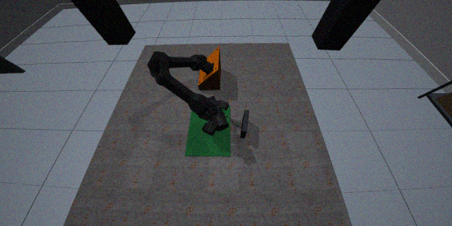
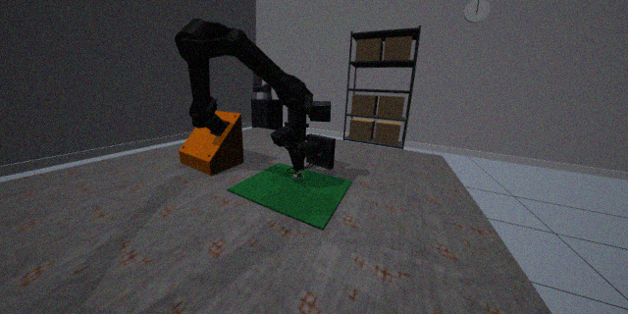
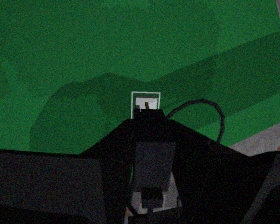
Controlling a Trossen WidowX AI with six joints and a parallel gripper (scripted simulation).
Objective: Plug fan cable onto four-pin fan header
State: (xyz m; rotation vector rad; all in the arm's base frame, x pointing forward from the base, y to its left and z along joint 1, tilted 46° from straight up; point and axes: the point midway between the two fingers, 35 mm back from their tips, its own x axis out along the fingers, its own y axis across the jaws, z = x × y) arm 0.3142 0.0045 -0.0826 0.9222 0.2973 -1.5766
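The white four-pin header lies 40 mm below my gripper tip and 10 mm to the left of it. Also, from my gripper tip: black plug 10 mm to the left, 10 mm above; then green board 60 mm below, 50 mm to the right, 20 mm ahead; then black fan 140 mm to the left, 20 mm above, 10 mm ahead.
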